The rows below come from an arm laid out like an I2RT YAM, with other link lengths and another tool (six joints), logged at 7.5 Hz.
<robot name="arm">
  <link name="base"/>
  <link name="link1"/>
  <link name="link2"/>
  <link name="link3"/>
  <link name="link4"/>
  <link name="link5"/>
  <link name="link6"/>
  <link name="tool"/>
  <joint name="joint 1" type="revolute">
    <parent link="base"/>
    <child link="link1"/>
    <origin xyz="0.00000 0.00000 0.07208" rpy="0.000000 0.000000 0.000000"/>
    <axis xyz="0 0 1"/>
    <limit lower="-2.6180" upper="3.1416"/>
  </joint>
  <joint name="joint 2" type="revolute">
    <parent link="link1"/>
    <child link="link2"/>
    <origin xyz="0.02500 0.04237 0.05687" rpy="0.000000 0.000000 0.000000"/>
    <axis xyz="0 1 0"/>
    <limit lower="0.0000" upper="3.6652"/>
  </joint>
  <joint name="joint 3" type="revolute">
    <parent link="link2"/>
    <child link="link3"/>
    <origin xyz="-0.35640 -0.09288 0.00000" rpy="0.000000 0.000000 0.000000"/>
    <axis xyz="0 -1 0"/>
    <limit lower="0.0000" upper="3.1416"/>
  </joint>
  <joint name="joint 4" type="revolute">
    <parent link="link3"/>
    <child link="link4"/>
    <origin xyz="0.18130 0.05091 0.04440" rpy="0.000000 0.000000 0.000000"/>
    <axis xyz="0 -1 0"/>
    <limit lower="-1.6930" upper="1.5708"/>
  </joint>
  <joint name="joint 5" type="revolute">
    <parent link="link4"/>
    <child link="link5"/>
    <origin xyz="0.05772 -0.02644 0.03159" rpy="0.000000 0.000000 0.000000"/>
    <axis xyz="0 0 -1"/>
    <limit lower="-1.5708" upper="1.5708"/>
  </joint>
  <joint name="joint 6" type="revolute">
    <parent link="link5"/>
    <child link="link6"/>
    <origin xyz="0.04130 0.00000 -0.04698" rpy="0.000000 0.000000 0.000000"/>
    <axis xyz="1 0 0"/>
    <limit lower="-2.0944" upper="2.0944"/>
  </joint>
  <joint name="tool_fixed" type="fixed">
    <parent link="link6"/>
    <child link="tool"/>
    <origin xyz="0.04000 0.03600 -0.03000" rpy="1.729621 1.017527 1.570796"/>
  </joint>
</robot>
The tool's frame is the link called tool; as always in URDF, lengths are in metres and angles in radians.
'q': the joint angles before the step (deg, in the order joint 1, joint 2, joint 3, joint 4, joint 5, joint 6). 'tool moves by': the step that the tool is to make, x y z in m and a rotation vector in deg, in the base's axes. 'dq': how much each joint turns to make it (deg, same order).
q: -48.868 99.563 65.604 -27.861 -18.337 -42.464
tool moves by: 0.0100 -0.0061 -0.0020 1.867 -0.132 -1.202
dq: 0.273 2.154 2.066 -0.582 -0.488 2.031
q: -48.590 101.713 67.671 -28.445 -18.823 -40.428
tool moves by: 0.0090 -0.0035 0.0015 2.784 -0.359 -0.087
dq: 0.238 1.914 2.845 -2.332 -1.740 1.321
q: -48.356 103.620 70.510 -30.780 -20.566 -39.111
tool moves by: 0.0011 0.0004 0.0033 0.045 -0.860 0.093
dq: 0.019 -0.294 0.480 -0.148 -0.635 0.249
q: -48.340 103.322 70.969 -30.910 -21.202 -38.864
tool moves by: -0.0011 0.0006 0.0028 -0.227 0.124 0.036
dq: -0.011 -0.350 0.448 -0.770 0.196 -0.162
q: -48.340 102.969 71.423 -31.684 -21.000 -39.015
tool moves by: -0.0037 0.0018 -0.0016 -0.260 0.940 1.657
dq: 0.002 -0.098 -0.424 -0.823 0.054 -2.004
